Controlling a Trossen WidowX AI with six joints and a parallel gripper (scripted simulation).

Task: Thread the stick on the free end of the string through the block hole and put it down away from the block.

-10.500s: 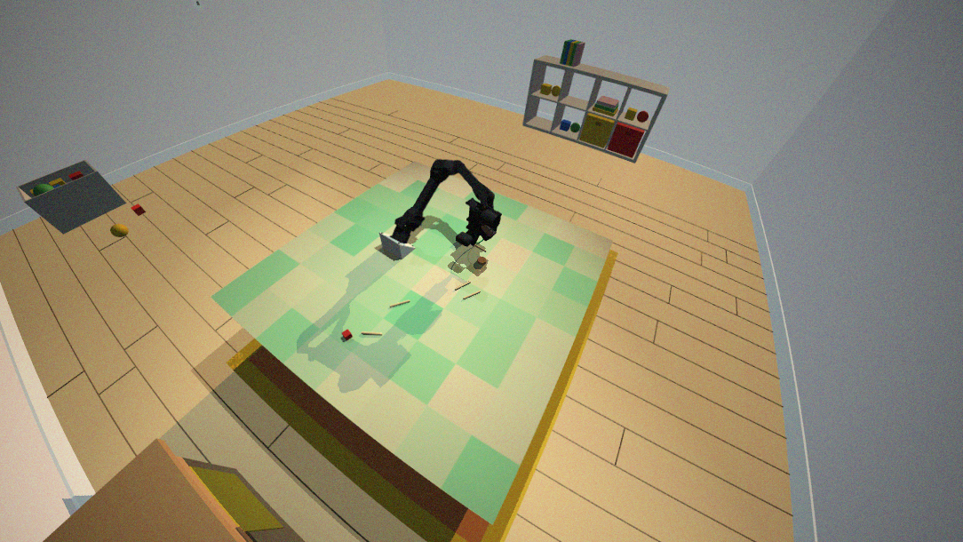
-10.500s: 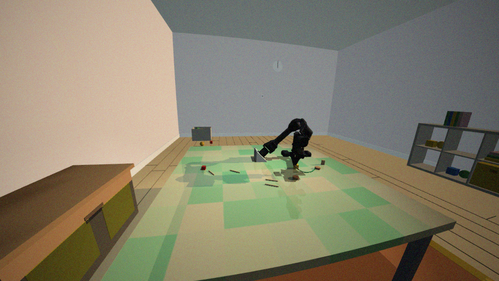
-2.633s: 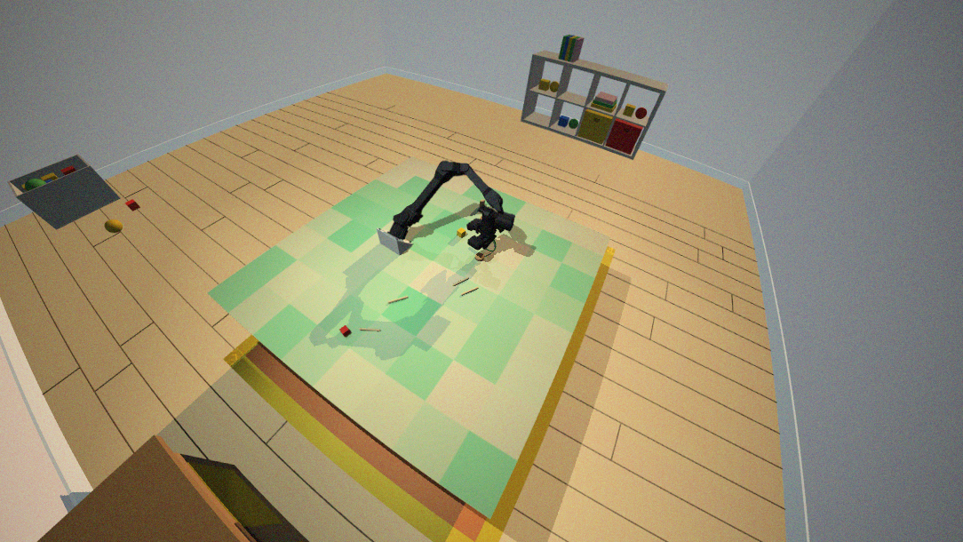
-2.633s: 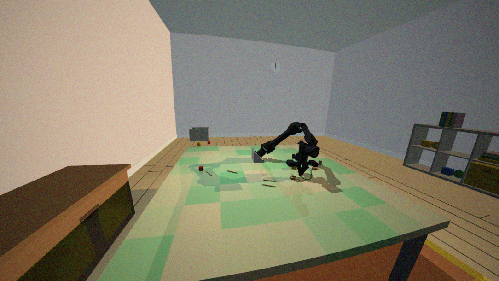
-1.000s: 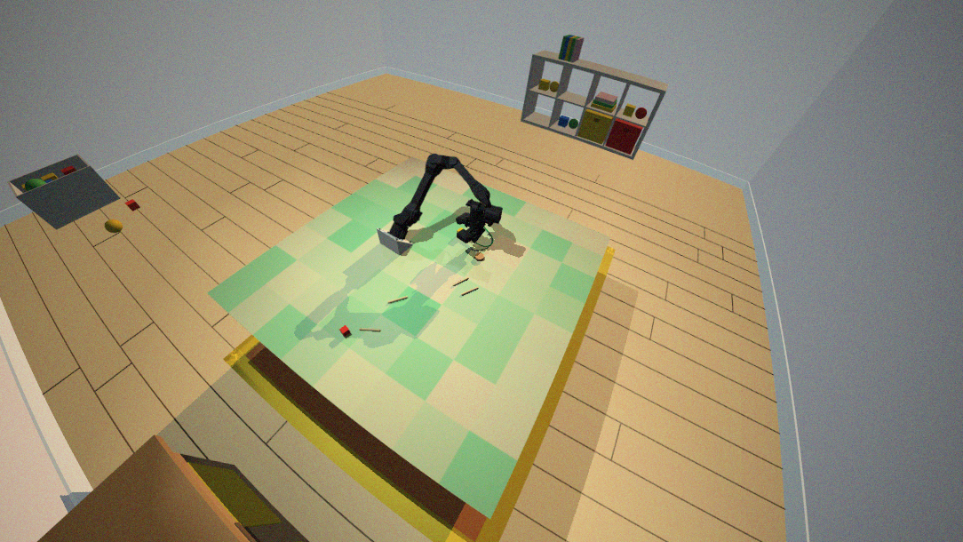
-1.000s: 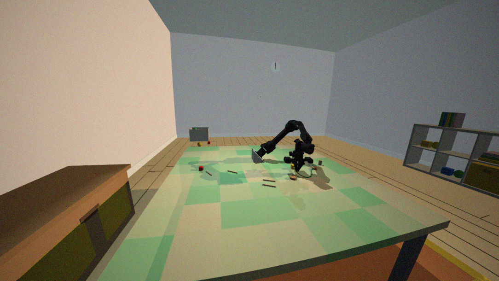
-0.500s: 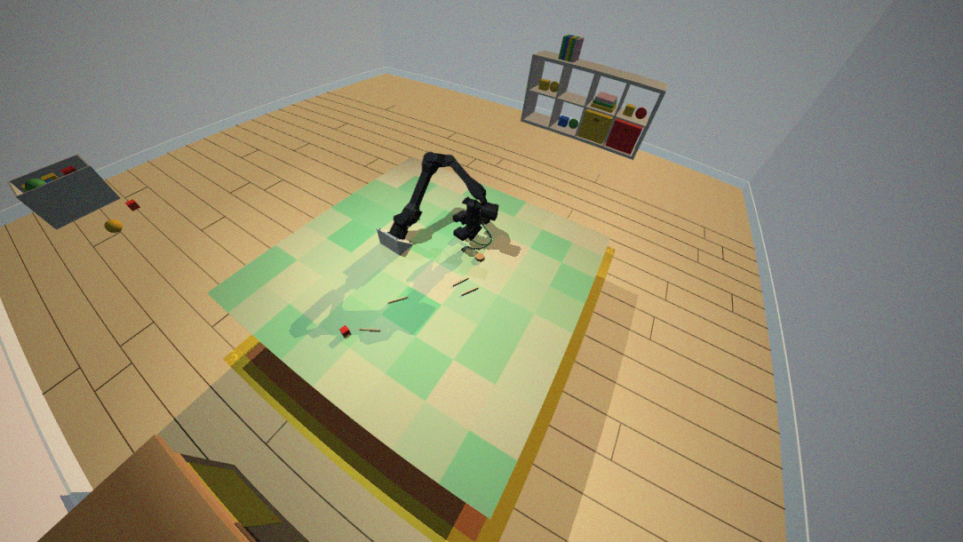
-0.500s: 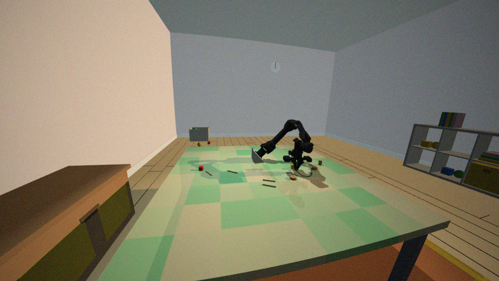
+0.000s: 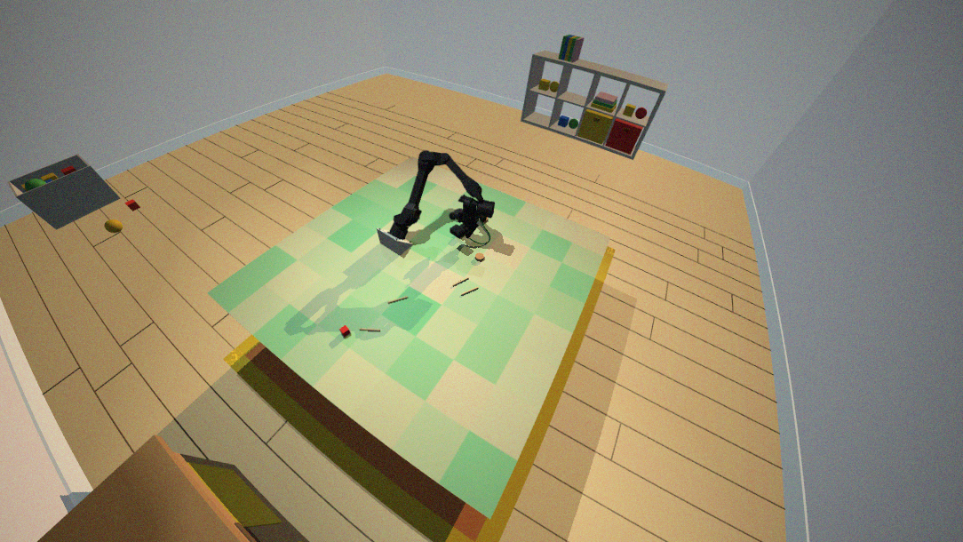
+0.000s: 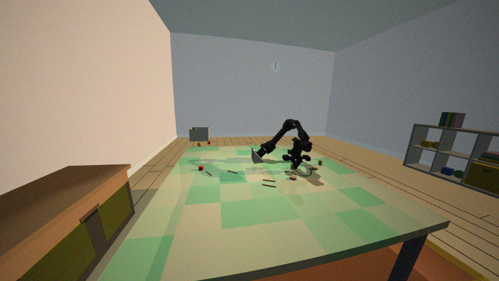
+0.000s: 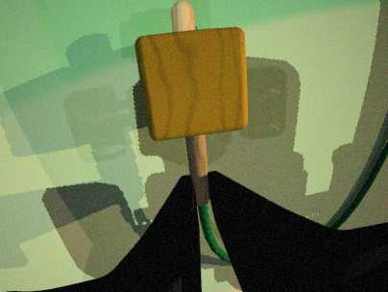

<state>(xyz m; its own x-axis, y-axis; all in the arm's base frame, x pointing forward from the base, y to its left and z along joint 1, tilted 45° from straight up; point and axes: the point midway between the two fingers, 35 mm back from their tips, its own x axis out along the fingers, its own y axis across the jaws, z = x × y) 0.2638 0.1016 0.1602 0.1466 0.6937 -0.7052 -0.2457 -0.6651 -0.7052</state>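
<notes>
Now: gripper tip 10 mm past the thin wooden stick. Also, from my gripper tip: wooden disc 100 mm ahead, 80 mm to the right, 10 mm below; round wooden button 170 mm to the left, 10 mm below; yellow wooden block 40 mm behind, 10 mm to the left.
</notes>
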